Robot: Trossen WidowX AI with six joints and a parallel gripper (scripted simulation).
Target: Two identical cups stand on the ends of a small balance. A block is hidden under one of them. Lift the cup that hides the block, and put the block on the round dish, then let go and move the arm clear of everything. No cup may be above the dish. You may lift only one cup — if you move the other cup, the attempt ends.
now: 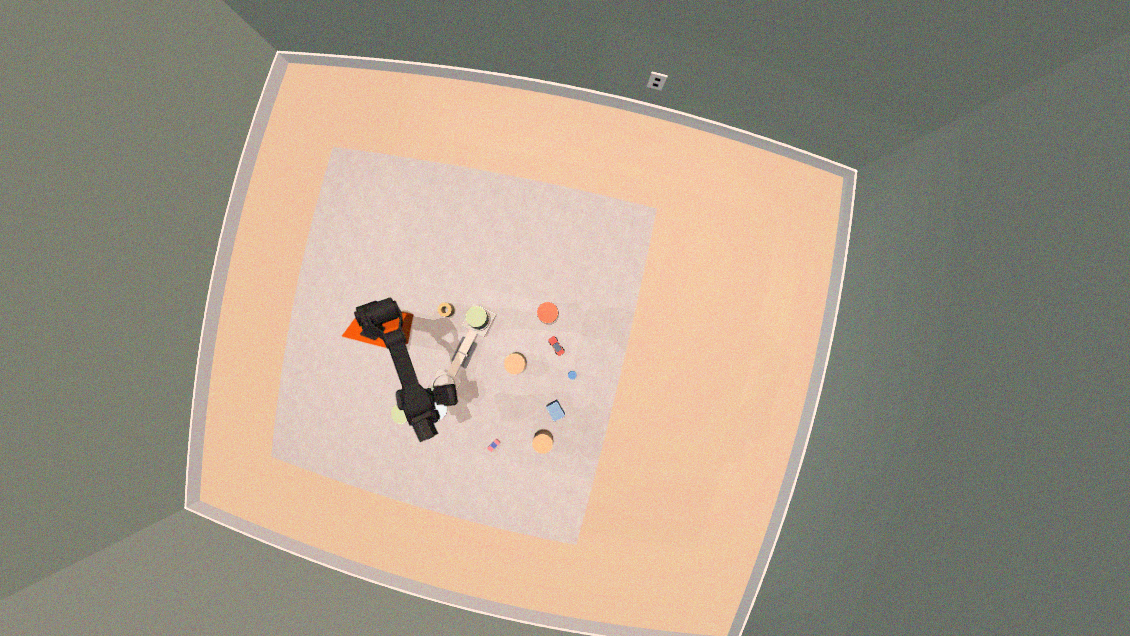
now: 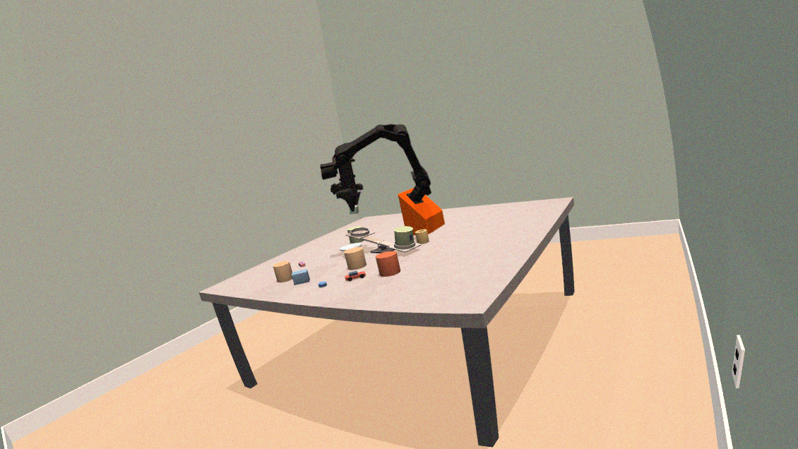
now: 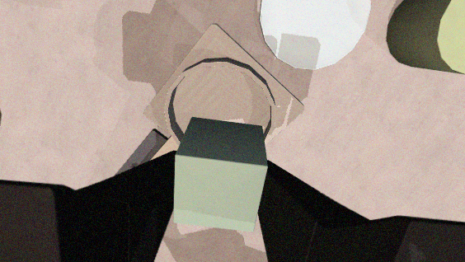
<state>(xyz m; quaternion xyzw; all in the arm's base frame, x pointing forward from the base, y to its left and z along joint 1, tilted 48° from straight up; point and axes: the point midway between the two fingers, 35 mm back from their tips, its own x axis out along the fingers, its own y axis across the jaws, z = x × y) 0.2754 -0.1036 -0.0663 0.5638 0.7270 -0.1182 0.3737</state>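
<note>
My gripper tip is now 170 mm above the white round dish, 110 mm to the left of it and 40 mm past it. Round my gripper tip: yellow ring (250 mm to the left, 150 mm below, 80 mm behind); green block (right at my gripper tip); pink piece (210 mm ahead, 170 mm to the right, 160 mm below).
</note>
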